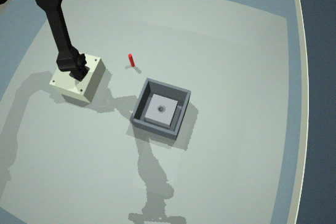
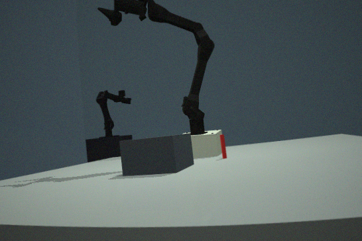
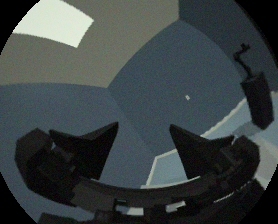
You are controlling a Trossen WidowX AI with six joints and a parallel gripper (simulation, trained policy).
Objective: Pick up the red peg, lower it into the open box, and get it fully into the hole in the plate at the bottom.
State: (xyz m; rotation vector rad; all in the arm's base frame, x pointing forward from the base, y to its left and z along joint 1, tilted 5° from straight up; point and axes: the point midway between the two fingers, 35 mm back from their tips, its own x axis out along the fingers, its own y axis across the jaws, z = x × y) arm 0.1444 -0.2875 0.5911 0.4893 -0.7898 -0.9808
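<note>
My gripper tip is 5 cm past the red peg, 44 cm to the right of it and 65 cm above it. From my gripper tip the other things lie so: grey box 15 cm ahead, 31 cm to the left, 67 cm below; then light grey plate 15 cm ahead, 31 cm to the left, 65 cm below.
</note>
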